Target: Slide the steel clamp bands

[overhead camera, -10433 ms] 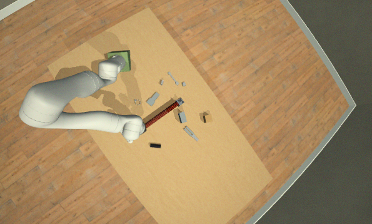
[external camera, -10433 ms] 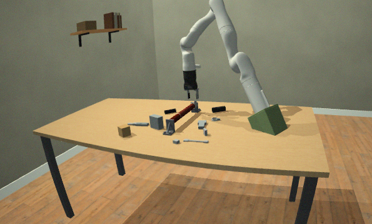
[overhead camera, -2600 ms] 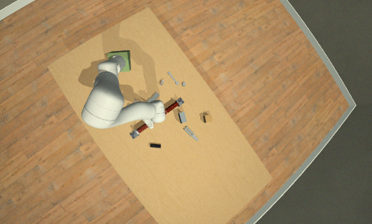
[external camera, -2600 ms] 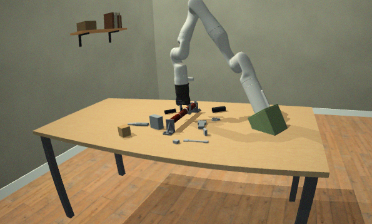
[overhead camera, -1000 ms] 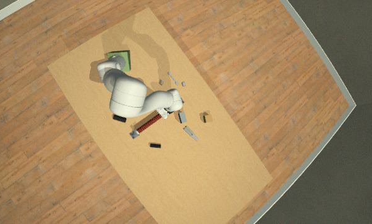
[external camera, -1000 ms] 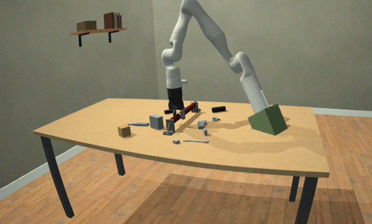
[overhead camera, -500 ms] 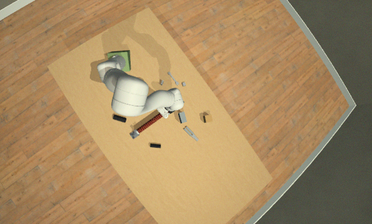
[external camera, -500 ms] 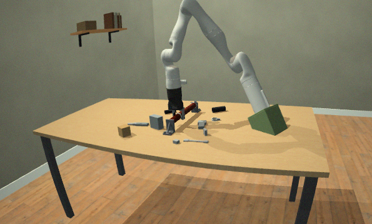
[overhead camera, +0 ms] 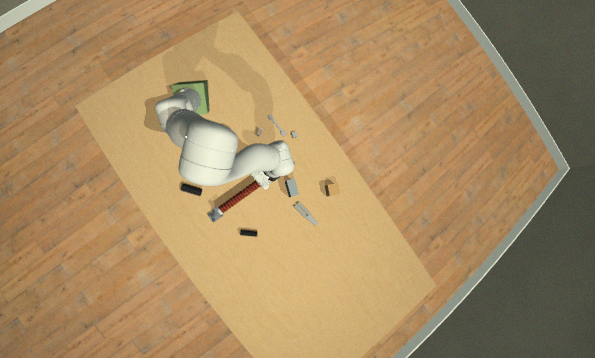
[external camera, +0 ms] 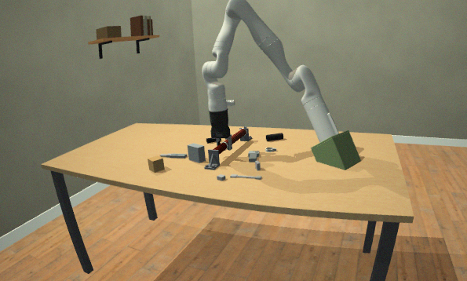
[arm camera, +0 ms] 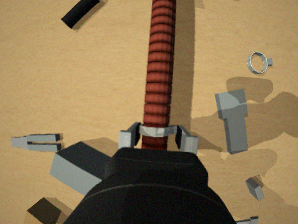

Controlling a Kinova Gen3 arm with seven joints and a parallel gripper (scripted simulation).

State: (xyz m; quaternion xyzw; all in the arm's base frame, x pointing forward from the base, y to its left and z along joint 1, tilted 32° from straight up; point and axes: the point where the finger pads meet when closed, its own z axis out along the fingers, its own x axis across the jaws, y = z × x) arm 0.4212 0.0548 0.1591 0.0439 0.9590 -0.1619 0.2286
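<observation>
My gripper is now 11 cm short of the grey block, 5 cm to the right of it and 2 cm above it. The rest, counted from my hand: wrench (13 cm behind, 21 cm to the left, 5 cm below); then wooden cube (25 cm ahead, 17 cm to the left, 3 cm below).
</observation>
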